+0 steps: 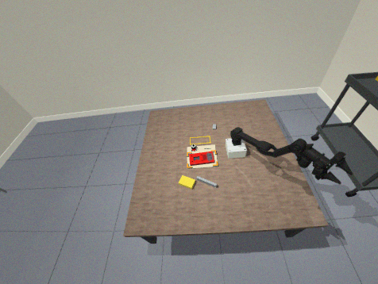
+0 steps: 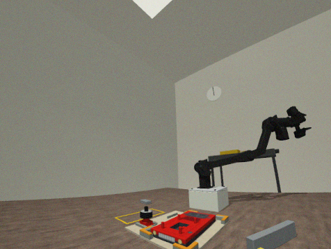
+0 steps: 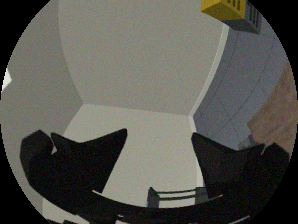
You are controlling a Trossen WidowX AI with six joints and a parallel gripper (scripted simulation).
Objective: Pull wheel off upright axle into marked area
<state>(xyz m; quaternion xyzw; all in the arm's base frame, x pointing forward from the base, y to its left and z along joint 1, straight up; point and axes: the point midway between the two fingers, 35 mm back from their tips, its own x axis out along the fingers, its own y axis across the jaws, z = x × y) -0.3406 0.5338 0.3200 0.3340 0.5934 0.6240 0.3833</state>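
Right now the black wheel is 72 cm ahead of my gripper tip, 61 cm to the right of it and 37 cm below it. Round my gripper tip: yellow block: 79 cm ahead, 29 cm to the right, 39 cm below; then upright axle: 72 cm ahead, 61 cm to the right, 37 cm below; then grey block: 50 cm ahead, 85 cm to the right, 40 cm below.
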